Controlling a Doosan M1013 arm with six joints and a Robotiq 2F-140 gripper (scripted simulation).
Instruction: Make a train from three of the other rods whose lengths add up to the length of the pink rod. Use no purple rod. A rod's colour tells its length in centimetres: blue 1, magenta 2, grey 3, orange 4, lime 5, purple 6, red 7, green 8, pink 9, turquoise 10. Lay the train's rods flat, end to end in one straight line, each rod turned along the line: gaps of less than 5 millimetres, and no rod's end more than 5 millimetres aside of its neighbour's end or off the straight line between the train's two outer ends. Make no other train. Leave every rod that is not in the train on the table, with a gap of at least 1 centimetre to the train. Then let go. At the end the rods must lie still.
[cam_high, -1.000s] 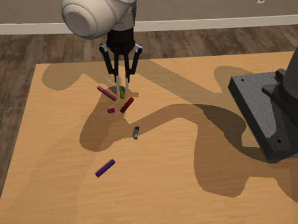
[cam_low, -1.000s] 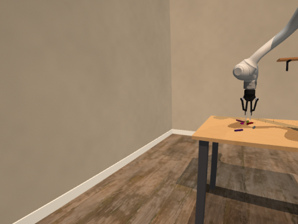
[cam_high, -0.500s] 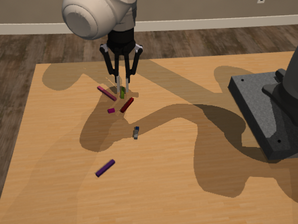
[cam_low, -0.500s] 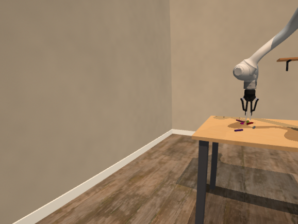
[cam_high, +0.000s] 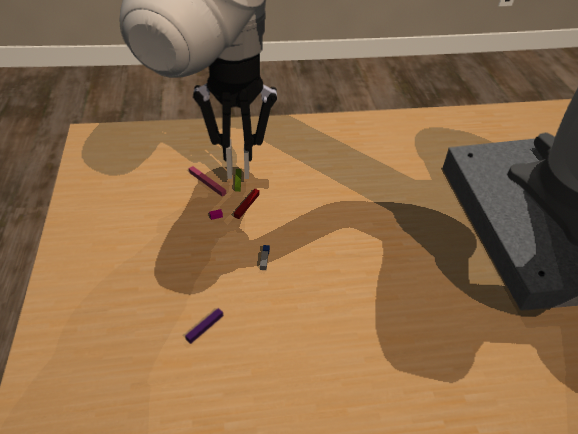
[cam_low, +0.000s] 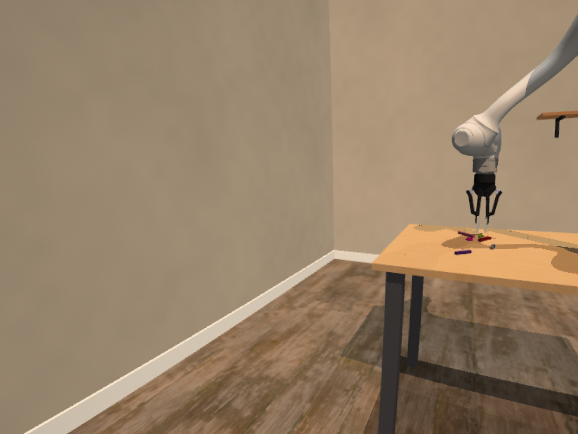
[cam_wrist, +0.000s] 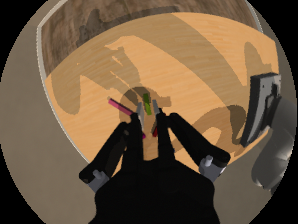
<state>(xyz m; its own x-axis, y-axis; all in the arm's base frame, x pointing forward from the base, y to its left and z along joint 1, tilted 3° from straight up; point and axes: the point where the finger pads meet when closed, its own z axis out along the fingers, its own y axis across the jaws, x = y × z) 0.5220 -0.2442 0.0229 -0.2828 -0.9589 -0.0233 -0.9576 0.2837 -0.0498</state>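
Now: the lime rod 50 mm below my hand. From my hand the other things lie so: magenta rod (60 mm ahead, 70 mm to the left, 50 mm below); red rod (60 mm to the left, 50 mm below); pink rod (50 mm ahead, 10 mm to the right, 50 mm below).
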